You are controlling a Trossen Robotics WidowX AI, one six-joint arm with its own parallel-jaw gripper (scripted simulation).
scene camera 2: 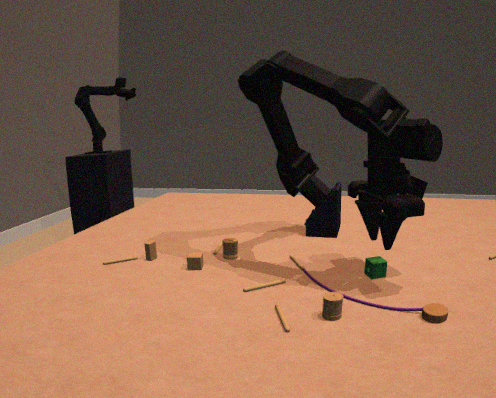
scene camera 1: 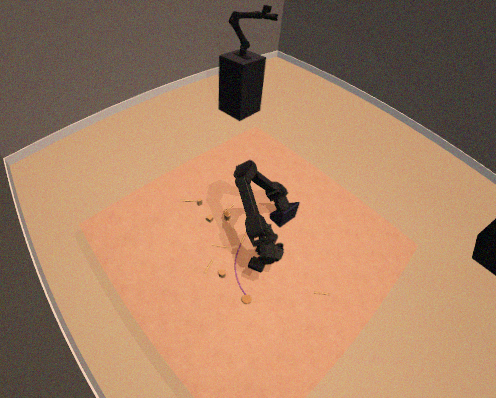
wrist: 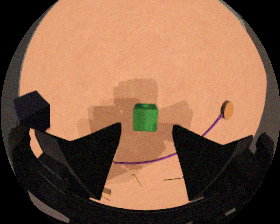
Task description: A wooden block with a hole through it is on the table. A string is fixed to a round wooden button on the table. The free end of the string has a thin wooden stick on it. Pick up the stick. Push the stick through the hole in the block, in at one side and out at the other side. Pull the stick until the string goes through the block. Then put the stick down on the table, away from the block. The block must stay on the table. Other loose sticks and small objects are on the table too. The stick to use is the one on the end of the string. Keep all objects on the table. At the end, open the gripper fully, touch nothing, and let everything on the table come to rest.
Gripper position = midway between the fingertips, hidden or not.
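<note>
My gripper (scene camera 2: 380,244) is visible, and the wrist view (wrist: 147,128) shows it as well.
</note>
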